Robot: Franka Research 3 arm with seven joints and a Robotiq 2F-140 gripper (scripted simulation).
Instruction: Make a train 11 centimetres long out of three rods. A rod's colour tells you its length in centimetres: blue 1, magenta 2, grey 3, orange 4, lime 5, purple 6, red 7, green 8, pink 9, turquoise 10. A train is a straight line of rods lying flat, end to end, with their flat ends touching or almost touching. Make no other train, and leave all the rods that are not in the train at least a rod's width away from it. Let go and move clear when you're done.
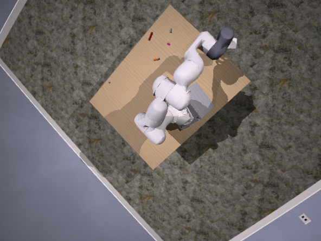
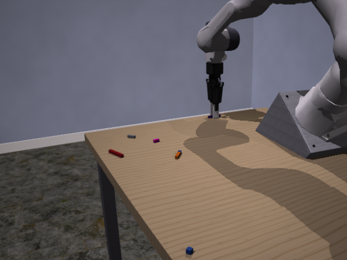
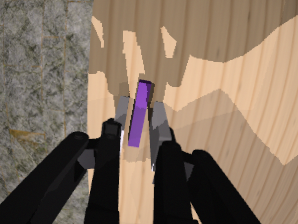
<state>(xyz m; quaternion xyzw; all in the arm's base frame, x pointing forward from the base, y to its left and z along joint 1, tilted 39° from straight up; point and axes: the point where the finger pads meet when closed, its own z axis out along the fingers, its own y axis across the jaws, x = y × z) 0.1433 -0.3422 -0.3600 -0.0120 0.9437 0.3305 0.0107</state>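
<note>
The purple rod lies 30 mm below my hand. From my hand the other things lie so: magenta rod 340 mm ahead, 230 mm to the left, 30 mm below; orange rod 310 mm ahead, 390 mm to the left, 30 mm below; grey rod 410 mm ahead, 140 mm to the left, 30 mm below.
</note>
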